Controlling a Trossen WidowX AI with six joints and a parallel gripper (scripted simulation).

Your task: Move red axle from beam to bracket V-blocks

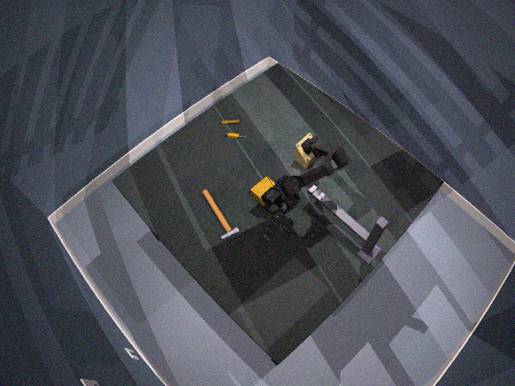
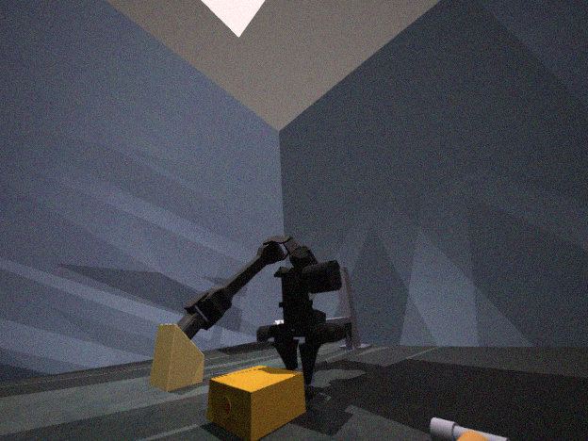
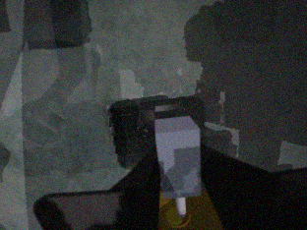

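The yellow beam lies 11 cm to the right of my gripper tip and 1 cm above it. From my gripper tip the other things lie so: small grey block 2 cm to the right, 1 cm above.
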